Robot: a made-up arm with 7 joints. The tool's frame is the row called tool.
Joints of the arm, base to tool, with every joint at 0 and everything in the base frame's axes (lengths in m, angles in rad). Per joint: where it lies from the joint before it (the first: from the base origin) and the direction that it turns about. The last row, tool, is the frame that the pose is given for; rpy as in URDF.
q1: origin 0 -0.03 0.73 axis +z
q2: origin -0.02 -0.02 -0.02 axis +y
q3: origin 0.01 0 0.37 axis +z
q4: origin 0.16 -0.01 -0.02 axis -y
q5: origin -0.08 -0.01 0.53 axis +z
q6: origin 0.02 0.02 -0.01 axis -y
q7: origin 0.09 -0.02 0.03 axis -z
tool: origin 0 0.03 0 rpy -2.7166 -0.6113 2.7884
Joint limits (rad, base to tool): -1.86..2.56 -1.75..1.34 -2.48..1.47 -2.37..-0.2 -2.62..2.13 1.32..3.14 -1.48..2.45
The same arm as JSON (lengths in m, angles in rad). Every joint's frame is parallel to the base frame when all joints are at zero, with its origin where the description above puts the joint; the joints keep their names.
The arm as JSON. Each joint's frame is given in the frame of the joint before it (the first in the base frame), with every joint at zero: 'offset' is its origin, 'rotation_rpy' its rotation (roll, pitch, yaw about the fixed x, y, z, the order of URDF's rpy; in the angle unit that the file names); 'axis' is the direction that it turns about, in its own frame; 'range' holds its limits. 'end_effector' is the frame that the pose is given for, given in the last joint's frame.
{
  "length_unit": "m",
  "angle_unit": "rad",
  "chain": [
    {
      "id": "q1",
      "offset": [
        0.0,
        -0.03,
        0.73
      ],
      "rotation_rpy": [
        0.0,
        0.0,
        0.0
      ],
      "axis": [
        0.0,
        0.0,
        1.0
      ],
      "range": [
        -1.86,
        2.56
      ]
    },
    {
      "id": "q2",
      "offset": [
        -0.02,
        -0.02,
        -0.02
      ],
      "rotation_rpy": [
        0.0,
        0.0,
        0.0
      ],
      "axis": [
        0.0,
        1.0,
        0.0
      ],
      "range": [
        -1.75,
        1.34
      ]
    },
    {
      "id": "q3",
      "offset": [
        0.01,
        0.0,
        0.37
      ],
      "rotation_rpy": [
        0.0,
        0.0,
        0.0
      ],
      "axis": [
        0.0,
        0.0,
        1.0
      ],
      "range": [
        -2.48,
        1.47
      ]
    },
    {
      "id": "q4",
      "offset": [
        0.16,
        -0.01,
        -0.02
      ],
      "rotation_rpy": [
        0.0,
        0.0,
        0.0
      ],
      "axis": [
        0.0,
        -1.0,
        0.0
      ],
      "range": [
        -2.37,
        -0.2
      ]
    },
    {
      "id": "q5",
      "offset": [
        -0.08,
        -0.01,
        0.53
      ],
      "rotation_rpy": [
        0.0,
        0.0,
        0.0
      ],
      "axis": [
        0.0,
        0.0,
        1.0
      ],
      "range": [
        -2.62,
        2.13
      ]
    },
    {
      "id": "q6",
      "offset": [
        0.02,
        0.02,
        -0.01
      ],
      "rotation_rpy": [
        0.0,
        0.0,
        0.0
      ],
      "axis": [
        0.0,
        -1.0,
        0.0
      ],
      "range": [
        1.32,
        3.14
      ]
    },
    {
      "id": "q7",
      "offset": [
        0.09,
        -0.02,
        0.03
      ],
      "rotation_rpy": [
        0.0,
        0.0,
        0.0
      ],
      "axis": [
        0.0,
        0.0,
        -1.0
      ],
      "range": [
        -1.48,
        2.45
      ]
    }
  ],
  "end_effector": {
    "offset": [
      0.0,
      0.03,
      0.0
    ],
    "rotation_rpy": [
      -2.7166,
      -0.6113,
      2.7884
    ]
  }
}

